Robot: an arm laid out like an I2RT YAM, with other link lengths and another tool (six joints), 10 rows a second.
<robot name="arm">
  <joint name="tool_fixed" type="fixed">
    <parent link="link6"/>
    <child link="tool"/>
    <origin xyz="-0.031 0.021 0.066" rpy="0 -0.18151 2.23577"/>
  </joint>
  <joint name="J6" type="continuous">
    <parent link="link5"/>
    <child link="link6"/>
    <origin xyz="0 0.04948 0.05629" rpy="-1.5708 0 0"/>
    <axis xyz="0 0 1"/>
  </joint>
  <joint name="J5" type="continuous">
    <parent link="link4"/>
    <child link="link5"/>
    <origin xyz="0.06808 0.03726 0.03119" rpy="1.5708 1.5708 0"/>
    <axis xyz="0 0 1"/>
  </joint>
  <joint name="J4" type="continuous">
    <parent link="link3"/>
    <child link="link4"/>
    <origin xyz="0.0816 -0.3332 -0.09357" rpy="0 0 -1.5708"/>
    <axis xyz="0 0 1"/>
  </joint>
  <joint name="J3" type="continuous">
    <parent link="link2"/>
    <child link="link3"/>
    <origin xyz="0.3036 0 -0.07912" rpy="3.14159 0 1.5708"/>
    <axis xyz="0 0 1"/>
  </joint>
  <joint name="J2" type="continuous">
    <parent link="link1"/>
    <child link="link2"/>
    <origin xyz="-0.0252 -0.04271 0.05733" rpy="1.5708 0 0"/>
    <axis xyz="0 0 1"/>
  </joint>
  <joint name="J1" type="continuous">
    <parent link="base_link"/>
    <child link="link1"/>
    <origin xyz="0 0 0.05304" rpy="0 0 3.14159"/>
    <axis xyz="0 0 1"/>
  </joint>
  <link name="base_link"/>
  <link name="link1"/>
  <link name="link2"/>
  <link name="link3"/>
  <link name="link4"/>
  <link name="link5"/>
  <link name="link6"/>
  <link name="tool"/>
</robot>
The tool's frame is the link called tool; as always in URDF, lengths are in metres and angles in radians. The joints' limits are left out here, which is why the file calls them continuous.
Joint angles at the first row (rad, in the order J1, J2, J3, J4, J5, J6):
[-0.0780 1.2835 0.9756 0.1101 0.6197 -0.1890]
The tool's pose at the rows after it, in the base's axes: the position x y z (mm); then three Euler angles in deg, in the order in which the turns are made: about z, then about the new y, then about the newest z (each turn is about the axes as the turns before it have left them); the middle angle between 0 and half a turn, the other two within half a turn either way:
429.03 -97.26 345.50 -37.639 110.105 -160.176
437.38 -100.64 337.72 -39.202 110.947 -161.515
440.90 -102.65 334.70 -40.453 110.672 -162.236
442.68 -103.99 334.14 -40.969 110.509 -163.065
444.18 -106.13 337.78 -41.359 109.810 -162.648
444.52 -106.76 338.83 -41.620 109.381 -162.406
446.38 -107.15 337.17 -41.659 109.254 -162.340
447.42 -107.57 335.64 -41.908 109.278 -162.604
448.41 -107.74 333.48 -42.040 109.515 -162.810
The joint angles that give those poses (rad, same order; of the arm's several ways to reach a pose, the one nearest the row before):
[-0.0792 1.3197 0.9794 0.1177 0.6281 -0.2031]
[-0.0826 1.3590 0.9947 0.1219 0.6457 -0.2108]
[-0.0837 1.3785 0.9985 0.1410 0.6643 -0.2211]
[-0.0864 1.3861 1.0004 0.1505 0.6685 -0.2363]
[-0.0898 1.3926 1.0103 0.1612 0.6746 -0.2367]
[-0.0902 1.3953 1.0119 0.1707 0.6804 -0.2367]
[-0.0906 1.4029 1.0123 0.1806 0.6811 -0.2371]
[-0.0910 1.4082 1.0122 0.1852 0.6842 -0.2405]
[-0.0910 1.4132 1.0122 0.1848 0.6853 -0.2405]

